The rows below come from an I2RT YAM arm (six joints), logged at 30 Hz.
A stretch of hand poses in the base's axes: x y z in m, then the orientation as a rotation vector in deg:
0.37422 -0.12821 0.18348 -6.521 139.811 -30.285
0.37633 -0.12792 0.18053 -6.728 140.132 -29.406
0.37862 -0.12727 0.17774 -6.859 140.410 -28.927
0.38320 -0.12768 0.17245 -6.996 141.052 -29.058
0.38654 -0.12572 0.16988 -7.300 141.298 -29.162
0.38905 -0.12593 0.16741 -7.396 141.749 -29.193
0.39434 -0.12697 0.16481 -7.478 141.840 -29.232
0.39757 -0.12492 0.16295 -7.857 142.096 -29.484
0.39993 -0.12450 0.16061 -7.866 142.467 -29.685
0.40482 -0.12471 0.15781 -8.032 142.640 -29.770
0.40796 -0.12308 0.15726 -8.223 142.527 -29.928
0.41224 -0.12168 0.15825 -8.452 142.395 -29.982
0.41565 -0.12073 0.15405 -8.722 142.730 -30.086
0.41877 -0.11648 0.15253 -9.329 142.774 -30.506
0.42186 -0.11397 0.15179 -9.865 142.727 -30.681
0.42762 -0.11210 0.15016 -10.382 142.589 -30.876
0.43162 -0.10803 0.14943 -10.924 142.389 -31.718
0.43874 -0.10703 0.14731 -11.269 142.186 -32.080
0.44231 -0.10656 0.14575 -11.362 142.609 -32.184
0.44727 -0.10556 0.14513 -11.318 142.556 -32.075
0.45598 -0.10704 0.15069 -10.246 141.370 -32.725
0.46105 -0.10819 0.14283 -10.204 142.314 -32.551
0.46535 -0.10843 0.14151 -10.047 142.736 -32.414
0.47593 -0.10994 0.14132 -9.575 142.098 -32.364
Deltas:
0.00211 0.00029 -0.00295 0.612 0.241 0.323
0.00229 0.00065 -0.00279 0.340 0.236 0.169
0.00458 -0.00041 -0.00529 -0.056 0.661 -0.058
0.00334 0.00196 -0.00257 -0.118 0.305 0.138
0.00251 -0.00021 -0.00247 0.004 0.457 -0.026
0.00529 -0.00104 -0.00260 -0.037 0.108 0.030
0.00323 0.00205 -0.00186 -0.238 0.347 0.150
0.00236 0.00042 -0.00234 -0.106 0.383 -0.117
0.00489 -0.00021 -0.00280 -0.079 0.208 0.060
0.00314 0.00163 -0.00055 -0.167 -0.055 0.114
0.00428 0.00140 0.00099 -0.103 -0.077 0.171
0.00341 0.00095 -0.00420 -0.100 0.387 0.094
0.00312 0.00425 -0.00152 -0.428 0.209 0.305
0.00309 0.00251 -0.00074 -0.247 0.082 0.335
0.00576 0.00187 -0.00163 -0.267 -0.006 0.336
0.00400 0.00407 -0.00073 -0.738 0.015 0.202
0.00712 0.00100 -0.00212 -0.354 -0.080 0.189
0.00357 0.00047 -0.00156 -0.053 0.437 -0.057
0.00496 0.00100 -0.00062 0.082 -0.072 0.009
0.00871 -0.00148 0.00556 -0.345 -1.291 -0.639
0.00507 -0.00115 -0.00786 0.234 0.874 -0.191
0.00430 -0.00024 -0.00132 0.177 0.355 -0.165
0.01058 -0.00151 -0.00019 0.071 -0.716 -0.173

